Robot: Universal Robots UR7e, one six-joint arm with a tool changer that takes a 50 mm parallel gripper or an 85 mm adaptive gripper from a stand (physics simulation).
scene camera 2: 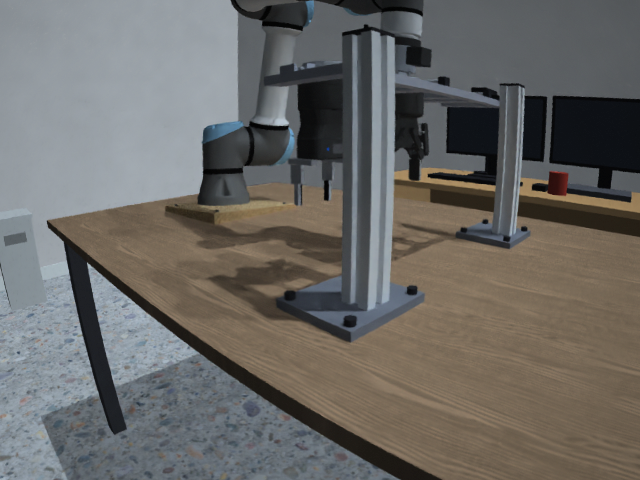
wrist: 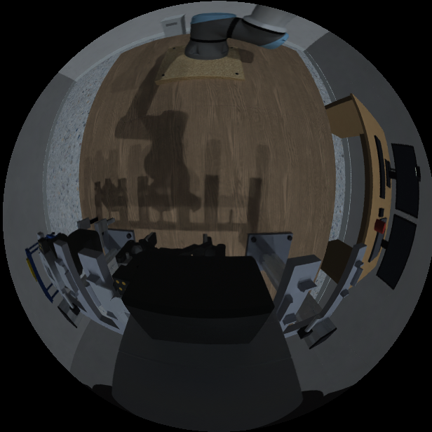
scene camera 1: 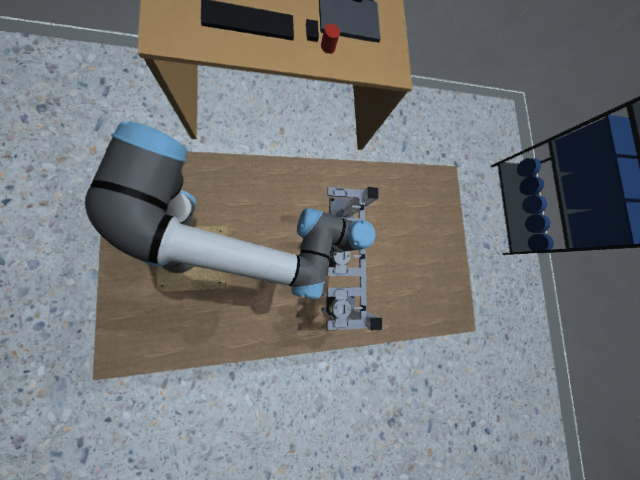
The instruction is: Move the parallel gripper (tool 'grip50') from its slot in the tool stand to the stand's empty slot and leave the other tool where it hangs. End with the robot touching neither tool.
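Pixels of known places: hand at its tool point: (scene camera 2: pixel 398 71); arm's base at its link origin: (scene camera 2: pixel 223 202).
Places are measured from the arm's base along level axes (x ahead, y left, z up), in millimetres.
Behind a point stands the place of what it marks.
Observation:
The tool stand (scene camera 1: pixel 362 285) @(z 271, x 638, y -281 mm) (scene camera 2: pixel 368 155) @(z 172, x 650, y -435 mm) has three slots. The parallel gripper (scene camera 1: pixel 341 309) (scene camera 2: pixel 312 201) (wrist: pixel 98 220) hangs in the near end slot, its two straight fingers apart. The adaptive gripper (scene camera 1: pixel 341 259) (scene camera 2: pixel 413 135) hangs in the middle slot; its dark fingers also show in the wrist view, beneath the black housing. The slot at the far end, with bare arms (scene camera 1: pixel 341 192) @(z 271, x 647, y 65 mm) (wrist: pixel 304 280), is empty. My arm's wrist (scene camera 1: pixel 361 234) @(z 526, x 570, y -116 mm) (scene camera 2: pixel 402 23) @(z 391, x 582, y -145 mm) is low over the middle slot region, with no carried fingers visible. Whether its coupling touches the adaptive gripper is hidden.
The robot base (scene camera 2: pixel 223 180) @(z 71, x 40, y -36 mm) (wrist: pixel 207 45) stands on a board across the table (scene camera 1: pixel 413 248) @(z -10, x 1069, y -219 mm). The stand's posts rise at both ends, the far post (scene camera 2: pixel 509 160) @(z 153, x 754, y 13 mm) beside the empty slot. A desk (scene camera 1: pixel 248 56) with a red mug (scene camera 1: pixel 330 38) (scene camera 2: pixel 557 183) is beyond the table.

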